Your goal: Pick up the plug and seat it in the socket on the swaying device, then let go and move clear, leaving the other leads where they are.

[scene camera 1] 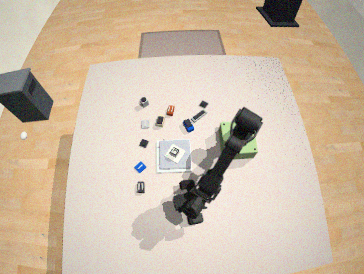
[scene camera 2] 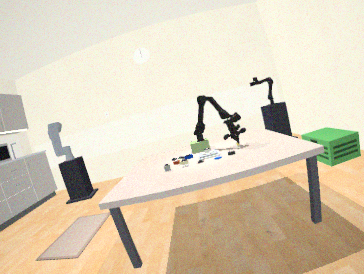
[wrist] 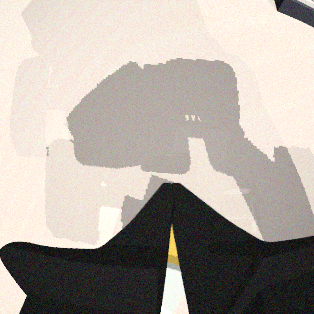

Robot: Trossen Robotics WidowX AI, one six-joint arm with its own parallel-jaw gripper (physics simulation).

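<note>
The plug, a yellow block on a white body, shows in the wrist view (wrist: 172, 252) through the narrow gap behind my fingertips; most of it is hidden. In scene camera 2 a small yellow spot of the plug (scene camera 2: 238, 145) shows at the fingertips. My gripper (wrist: 170, 190) (scene camera 2: 239, 142) is shut, its tips meeting with nothing between them, low over the table beside the device. In scene camera 1 the arm hides the plug. The device, a grey-blue plate (scene camera 1: 165, 162) on a white base, carries a tilted cream square with the dark-rimmed socket (scene camera 1: 174, 151).
A blue piece (scene camera 1: 140, 167) and a black piece (scene camera 1: 141, 187) lie left of the device. Orange (scene camera 1: 170, 110), dark blue (scene camera 1: 188, 125) and long grey (scene camera 1: 199, 116) pieces lie beyond it. A green block (scene camera 1: 245, 151) stands at the arm's base. A dark edge shows at the wrist view's upper right.
</note>
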